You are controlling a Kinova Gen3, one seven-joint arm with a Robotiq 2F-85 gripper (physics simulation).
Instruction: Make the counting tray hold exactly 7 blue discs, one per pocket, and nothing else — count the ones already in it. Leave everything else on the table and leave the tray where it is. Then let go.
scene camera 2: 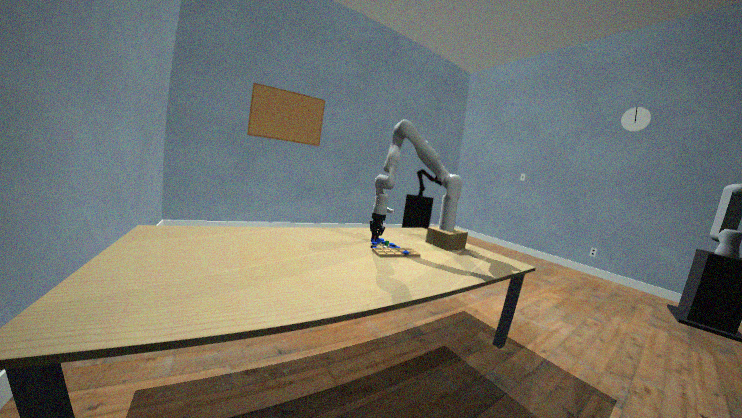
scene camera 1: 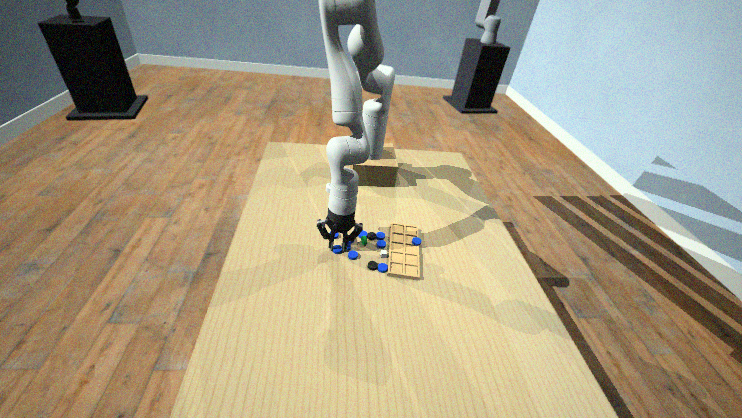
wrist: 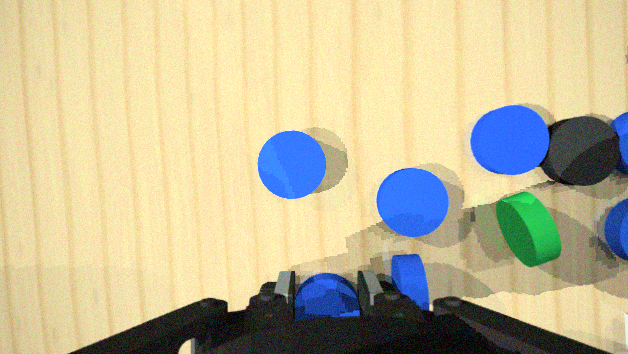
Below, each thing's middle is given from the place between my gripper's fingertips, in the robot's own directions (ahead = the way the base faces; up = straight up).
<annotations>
I see my gripper 4 cm short of the wooden counting tray (scene camera 1: 403, 261), 20 cm to the right of it and 1 cm below it. The rest, counted from my hand: green disc (wrist: 528, 228) 1 cm behind, 9 cm to the left, 1 cm above.
</annotations>
